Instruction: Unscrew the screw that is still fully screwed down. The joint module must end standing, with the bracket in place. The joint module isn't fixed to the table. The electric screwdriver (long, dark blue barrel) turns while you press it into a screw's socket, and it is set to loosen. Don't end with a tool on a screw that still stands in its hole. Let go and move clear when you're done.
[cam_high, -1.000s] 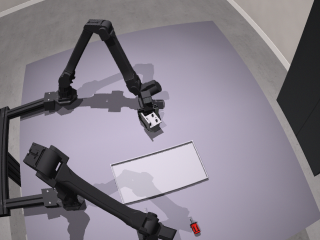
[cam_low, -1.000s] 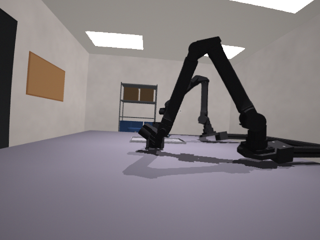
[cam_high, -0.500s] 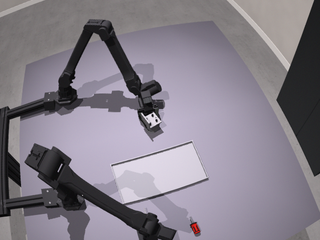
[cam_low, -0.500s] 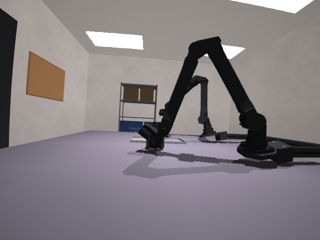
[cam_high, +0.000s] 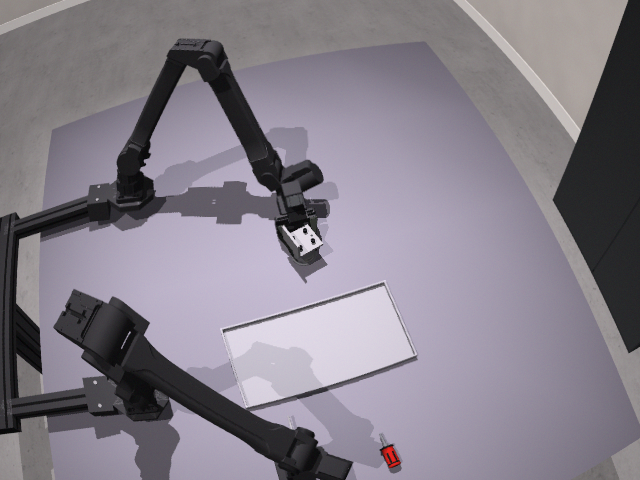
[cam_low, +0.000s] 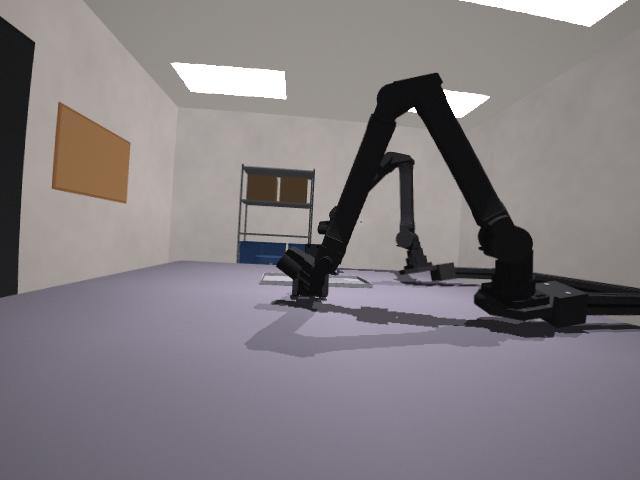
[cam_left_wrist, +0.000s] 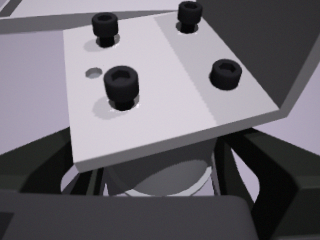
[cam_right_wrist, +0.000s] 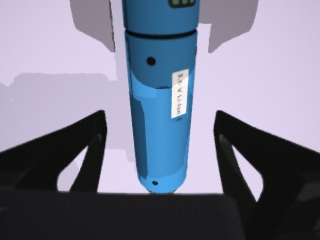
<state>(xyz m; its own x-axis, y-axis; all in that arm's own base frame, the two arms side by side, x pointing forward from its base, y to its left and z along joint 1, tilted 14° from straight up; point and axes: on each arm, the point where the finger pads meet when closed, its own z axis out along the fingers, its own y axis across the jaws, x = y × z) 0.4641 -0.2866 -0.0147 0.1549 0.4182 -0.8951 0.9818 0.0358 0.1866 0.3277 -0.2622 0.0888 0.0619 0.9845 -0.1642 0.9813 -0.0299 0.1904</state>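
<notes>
The joint module body is 1 cm above my left hand. Round my left hand: white tray (26 cm to the right, 2 cm below, 2 cm behind); white bracket (5 cm above); red hand screwdriver (57 cm to the right, 8 cm ahead, 1 cm below).
</notes>
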